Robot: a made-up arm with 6 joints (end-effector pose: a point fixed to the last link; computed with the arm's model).
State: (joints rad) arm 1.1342 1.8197 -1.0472 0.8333 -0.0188 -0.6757
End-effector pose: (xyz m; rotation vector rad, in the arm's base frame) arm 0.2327 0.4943 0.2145 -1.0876 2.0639 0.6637
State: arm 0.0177 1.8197 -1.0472 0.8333 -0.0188 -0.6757
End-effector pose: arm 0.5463 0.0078 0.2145 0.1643 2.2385 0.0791
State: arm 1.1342 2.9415 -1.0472 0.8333 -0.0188 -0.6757
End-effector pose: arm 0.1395 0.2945 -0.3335 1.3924 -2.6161 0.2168
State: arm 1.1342 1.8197 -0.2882 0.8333 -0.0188 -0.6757
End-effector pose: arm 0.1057 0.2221 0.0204 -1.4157 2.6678 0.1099
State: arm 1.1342 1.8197 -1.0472 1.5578 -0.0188 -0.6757
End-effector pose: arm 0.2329 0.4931 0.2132 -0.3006 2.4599 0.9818
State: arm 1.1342 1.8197 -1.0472 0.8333 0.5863 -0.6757
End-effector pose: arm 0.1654 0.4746 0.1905 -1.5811 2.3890 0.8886
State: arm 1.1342 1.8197 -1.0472 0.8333 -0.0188 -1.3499
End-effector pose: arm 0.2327 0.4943 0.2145 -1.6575 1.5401 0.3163
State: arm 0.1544 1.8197 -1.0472 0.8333 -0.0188 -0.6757
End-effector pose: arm 0.5402 0.0822 0.2145 0.0110 2.2478 0.1528
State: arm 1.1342 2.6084 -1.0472 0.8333 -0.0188 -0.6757
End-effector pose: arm 0.1941 0.4115 -0.2022 -1.4274 2.6894 0.0834
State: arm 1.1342 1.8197 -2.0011 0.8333 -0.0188 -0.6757
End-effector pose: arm 0.2590 0.5506 0.6533 -0.6318 1.2162 1.0892
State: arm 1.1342 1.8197 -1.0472 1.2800 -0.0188 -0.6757
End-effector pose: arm 0.2330 0.4935 0.2138 -0.6222 2.3328 0.8664
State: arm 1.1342 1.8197 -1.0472 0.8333 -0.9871 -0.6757
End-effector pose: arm 0.3007 0.4624 0.3028 -0.3901 1.4417 0.3255
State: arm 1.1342 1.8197 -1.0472 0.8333 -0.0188 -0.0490
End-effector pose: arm 0.2327 0.4943 0.2145 -0.4180 2.4112 0.9557
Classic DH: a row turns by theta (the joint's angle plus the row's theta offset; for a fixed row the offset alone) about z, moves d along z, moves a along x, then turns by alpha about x. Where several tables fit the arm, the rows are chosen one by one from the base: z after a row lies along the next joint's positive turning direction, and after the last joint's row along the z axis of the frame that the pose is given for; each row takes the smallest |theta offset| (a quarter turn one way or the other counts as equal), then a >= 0, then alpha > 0; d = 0 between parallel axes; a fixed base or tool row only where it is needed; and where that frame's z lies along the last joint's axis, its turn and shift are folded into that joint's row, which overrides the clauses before.
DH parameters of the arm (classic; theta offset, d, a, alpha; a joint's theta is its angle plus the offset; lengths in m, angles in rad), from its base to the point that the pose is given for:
joint 1: 0 0.116 0 -1.5708
joint 2: 0.1353 0 -0.4077 0
joint 3: 1.3483 0 -0.031 1.5708
joint 4: 0 0.3571 0 -1.5708
joint 5: 0 0 -0.0002 1.5708
joint 6: 0 0.1245 0 0

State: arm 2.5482 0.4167 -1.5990 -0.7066 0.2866 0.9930
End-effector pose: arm 0.1867 -0.0985 0.7862 -0.5498 0.5481 2.7094
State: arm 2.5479 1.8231 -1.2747 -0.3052 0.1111 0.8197
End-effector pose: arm -0.4890 0.3350 0.2956 -2.2794 1.4422 1.4769
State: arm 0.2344 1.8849 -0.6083 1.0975 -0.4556 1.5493
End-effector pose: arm 0.4040 0.0462 0.0690 2.4422 0.8201 0.7079
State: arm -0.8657 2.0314 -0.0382 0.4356 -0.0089 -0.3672
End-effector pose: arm 0.0649 -0.0771 -0.0119 -1.2749 -2.5303 -0.1766
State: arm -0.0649 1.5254 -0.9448 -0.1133 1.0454 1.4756
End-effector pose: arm 0.3687 -0.0362 0.2564 2.0638 2.2485 -0.0834
